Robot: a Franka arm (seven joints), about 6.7 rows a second.
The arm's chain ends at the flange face. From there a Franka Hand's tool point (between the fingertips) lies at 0.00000 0.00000 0.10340 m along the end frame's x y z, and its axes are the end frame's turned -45 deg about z.
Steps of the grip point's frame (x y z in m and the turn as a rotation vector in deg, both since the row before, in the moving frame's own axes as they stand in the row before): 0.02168 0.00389 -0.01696 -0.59 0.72 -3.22; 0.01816 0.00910 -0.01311 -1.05 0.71 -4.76; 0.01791 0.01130 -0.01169 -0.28 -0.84 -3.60; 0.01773 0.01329 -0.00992 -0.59 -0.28 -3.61; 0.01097 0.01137 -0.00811 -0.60 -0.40 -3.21; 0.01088 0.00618 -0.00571 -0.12 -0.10 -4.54
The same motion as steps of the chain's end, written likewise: 0.01641 -0.01237 -0.01695 0.09 0.93 -3.22; 0.01701 -0.00675 -0.01308 -0.24 1.24 -4.76; 0.02132 -0.00612 -0.01168 -0.79 -0.40 -3.60; 0.02150 -0.00424 -0.00991 -0.62 0.22 -3.61; 0.01551 -0.00099 -0.00810 -0.71 0.14 -3.21; 0.01203 -0.00360 -0.00571 -0.16 0.01 -4.54
